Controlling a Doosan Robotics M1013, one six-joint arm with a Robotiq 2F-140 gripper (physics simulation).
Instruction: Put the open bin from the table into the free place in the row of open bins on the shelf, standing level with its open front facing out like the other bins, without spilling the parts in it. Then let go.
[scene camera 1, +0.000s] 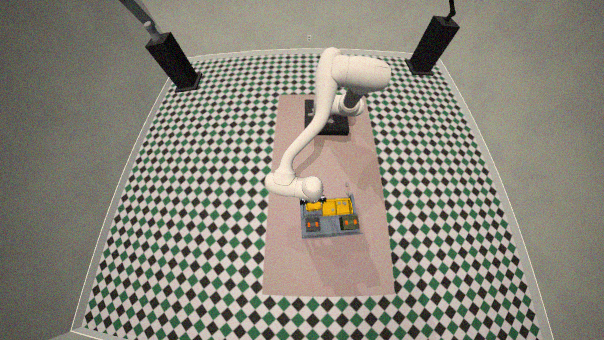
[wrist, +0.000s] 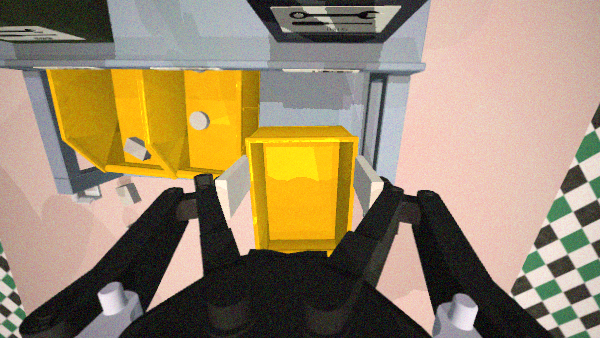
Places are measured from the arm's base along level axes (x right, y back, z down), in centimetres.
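Where they show: gripper, fingertip midpoint: (scene camera 1: 313, 204) (wrist: 302, 170).
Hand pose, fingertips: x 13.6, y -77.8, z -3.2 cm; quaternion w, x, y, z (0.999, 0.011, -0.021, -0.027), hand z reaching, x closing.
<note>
After its pixels a point has its place.
My gripper (scene camera 1: 314, 200) {y -77.9, x 13.6, z -3.2 cm} (wrist: 302, 170) {y -77.9, x 13.6, z -3.2 cm} is shut on a yellow open bin (scene camera 1: 314, 206) {y -78.3, x 12.5, z 3.3 cm} (wrist: 300, 210) {y -69.8, x 13.2, z 3.9 cm}, one pale pad at each side wall. No parts can be made out in the bin. In the wrist view its far end overlaps the near edge of the free place (wrist: 310, 92) {y -85.4, x 13.5, z 5.2 cm}, between the bin row and the shelf's right side. The blue-grey shelf (scene camera 1: 331, 232) {y -97.1, x 3.0, z -4.4 cm} (wrist: 400, 66) {y -87.1, x 20.6, z -5.4 cm} holds two yellow bins side by side: the left bin (scene camera 1: 344, 204) (wrist: 90, 107) with a grey block, and the right bin (scene camera 1: 329, 207) {y -79.3, x 1.5, z 4.9 cm} (wrist: 212, 95) {y -84.5, x 1.0, z 4.9 cm} with a round white part. The held bin's underside and height are hidden.
Two dark boxes with labels, one at the right (scene camera 1: 312, 227) {y -94.0, x 15.5, z -16.4 cm} (wrist: 335, 37) {y -88.7, x 15.6, z -6.3 cm} and one at the left (scene camera 1: 349, 228) {y -95.7, x -6.6, z -13.9 cm} (wrist: 55, 17) {y -88.8, x -3.0, z -8.8 cm} in the wrist view, stand on the shelf's upper board. A loose grey block (wrist: 128, 193) {y -69.9, x -12.8, z 4.3 cm} lies near the shelf's left front corner on the pink surface (scene camera 1: 330, 272) {y -123.0, x 4.3, z 5.8 cm}.
</note>
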